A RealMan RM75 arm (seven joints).
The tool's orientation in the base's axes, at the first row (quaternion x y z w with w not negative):
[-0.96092, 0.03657, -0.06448, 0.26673]
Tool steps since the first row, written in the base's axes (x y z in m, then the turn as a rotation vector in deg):
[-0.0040, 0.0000, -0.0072, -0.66, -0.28, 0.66]
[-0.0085, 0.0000, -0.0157, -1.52, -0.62, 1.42]
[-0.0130, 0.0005, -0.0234, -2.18, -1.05, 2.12]
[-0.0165, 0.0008, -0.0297, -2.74, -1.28, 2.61]
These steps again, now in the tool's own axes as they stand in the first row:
[-0.0047, 0.0039, 0.0055, -0.55, -0.08, -0.80]
[-0.0100, 0.0084, 0.0121, -1.29, -0.15, -1.74]
[-0.0154, 0.0121, 0.0183, -1.82, -0.12, -2.65]
[-0.0195, 0.0153, 0.0233, -2.30, -0.16, -3.26]

